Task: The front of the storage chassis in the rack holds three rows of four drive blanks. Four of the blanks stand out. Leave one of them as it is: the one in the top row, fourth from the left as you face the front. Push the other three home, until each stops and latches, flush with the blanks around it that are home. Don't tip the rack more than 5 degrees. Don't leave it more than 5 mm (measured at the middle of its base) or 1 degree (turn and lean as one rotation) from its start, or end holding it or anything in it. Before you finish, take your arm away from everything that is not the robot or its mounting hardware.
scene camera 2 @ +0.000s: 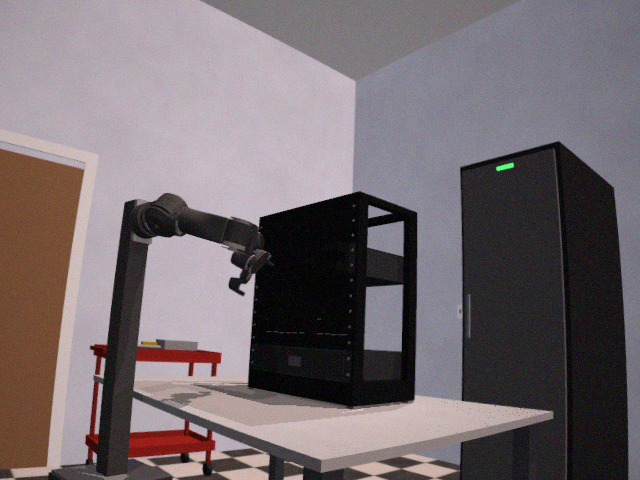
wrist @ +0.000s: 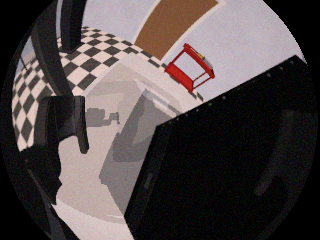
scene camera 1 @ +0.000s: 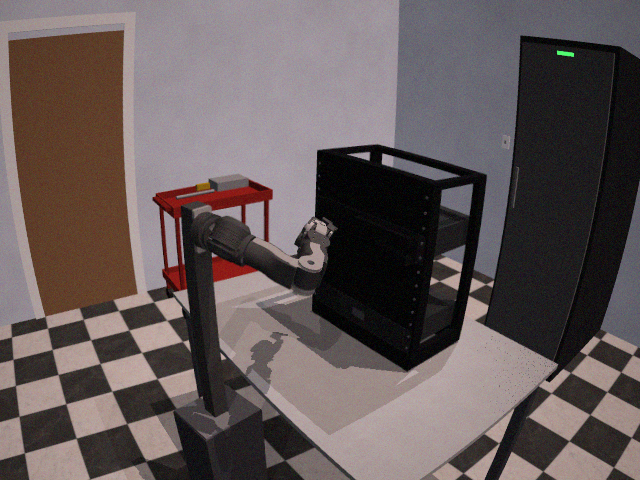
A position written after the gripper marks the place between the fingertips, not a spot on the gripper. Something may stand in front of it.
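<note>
The gripper appears in scene camera 2 at its spot, the gripper [scene camera 2: 252, 276], and again in the wrist view, where it is at [wrist: 160, 143]. An arm post [scene camera 2: 117, 395] can be seen as well, and scene camera 1 shows the post [scene camera 1: 198, 266] too.
</note>
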